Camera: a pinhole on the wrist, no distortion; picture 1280 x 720 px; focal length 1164.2 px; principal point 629.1 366.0 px. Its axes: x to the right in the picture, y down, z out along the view. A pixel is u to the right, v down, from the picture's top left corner.
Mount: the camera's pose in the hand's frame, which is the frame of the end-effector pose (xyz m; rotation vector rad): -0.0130 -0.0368 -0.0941 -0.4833 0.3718 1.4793
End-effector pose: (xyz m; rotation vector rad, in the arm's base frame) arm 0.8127 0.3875 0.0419 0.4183 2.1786 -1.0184
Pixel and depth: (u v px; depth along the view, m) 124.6 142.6 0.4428
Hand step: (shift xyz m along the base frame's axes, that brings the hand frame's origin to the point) 0.1657 -0.2799 -0.2183
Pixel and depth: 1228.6 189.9 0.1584
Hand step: 0.0567 0.0735 -0.0681
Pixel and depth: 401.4 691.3 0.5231
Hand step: 0.3972 -0.2028 -0.1271
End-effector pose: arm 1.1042 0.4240 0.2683 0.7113 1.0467 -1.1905
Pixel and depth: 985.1 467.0 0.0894
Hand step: 0.0227 0.0470 0.0069
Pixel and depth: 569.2 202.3 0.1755
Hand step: 0.0615 -0.0433 0.0188
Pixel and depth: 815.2 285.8 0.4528
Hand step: 0.3196 -0.1585 0.0794
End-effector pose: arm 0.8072 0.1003 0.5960 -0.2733 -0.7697 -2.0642
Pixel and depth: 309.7 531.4 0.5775
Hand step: 0.1428 0.3284 0.3627
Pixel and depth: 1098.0 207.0 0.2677
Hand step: 0.1406 -0.0409 0.1516
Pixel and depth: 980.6 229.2 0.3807
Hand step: 0.1831 -0.0119 0.2528
